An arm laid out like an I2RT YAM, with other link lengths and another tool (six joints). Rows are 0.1 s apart.
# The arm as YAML. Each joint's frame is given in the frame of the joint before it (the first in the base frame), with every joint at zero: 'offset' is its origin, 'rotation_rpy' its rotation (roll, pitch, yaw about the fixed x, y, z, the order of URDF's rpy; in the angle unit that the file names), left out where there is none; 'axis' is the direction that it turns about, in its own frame. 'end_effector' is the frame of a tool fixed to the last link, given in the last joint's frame.
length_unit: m
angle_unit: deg
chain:
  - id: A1
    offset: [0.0, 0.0, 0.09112]
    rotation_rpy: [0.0, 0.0, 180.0]
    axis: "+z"
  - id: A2
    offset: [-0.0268, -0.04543, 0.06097]
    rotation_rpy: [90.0, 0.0, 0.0]
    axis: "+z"
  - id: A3
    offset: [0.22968, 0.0, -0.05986]
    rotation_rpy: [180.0, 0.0, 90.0]
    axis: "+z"
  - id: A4
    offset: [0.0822, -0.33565, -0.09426]
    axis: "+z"
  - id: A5
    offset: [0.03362, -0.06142, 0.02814]
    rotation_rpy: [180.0, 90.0, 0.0]
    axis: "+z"
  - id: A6
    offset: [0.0, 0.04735, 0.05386]
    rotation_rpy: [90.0, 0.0, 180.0]
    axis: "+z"
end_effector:
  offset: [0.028, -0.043, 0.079]
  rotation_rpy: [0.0, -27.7, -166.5]
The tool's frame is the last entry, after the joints.
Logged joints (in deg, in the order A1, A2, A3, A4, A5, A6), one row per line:
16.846, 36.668, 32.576, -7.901, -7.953, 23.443
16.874, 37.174, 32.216, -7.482, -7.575, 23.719
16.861, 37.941, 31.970, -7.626, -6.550, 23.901
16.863, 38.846, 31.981, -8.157, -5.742, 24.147
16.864, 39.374, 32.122, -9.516, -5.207, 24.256
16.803, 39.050, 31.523, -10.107, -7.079, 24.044
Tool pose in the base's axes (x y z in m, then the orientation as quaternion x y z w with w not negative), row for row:
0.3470, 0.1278, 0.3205, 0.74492, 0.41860, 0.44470, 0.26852
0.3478, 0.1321, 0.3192, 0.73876, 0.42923, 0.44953, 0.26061
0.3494, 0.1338, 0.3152, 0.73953, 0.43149, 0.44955, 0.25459
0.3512, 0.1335, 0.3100, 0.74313, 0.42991, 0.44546, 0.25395
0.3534, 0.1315, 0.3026, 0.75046, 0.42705, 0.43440, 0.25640
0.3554, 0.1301, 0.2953, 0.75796, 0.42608, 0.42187, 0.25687
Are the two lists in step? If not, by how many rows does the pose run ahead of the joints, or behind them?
The pose runs 2 rows behind the joints: the pose in row i belongs to the joints in row i - 2.
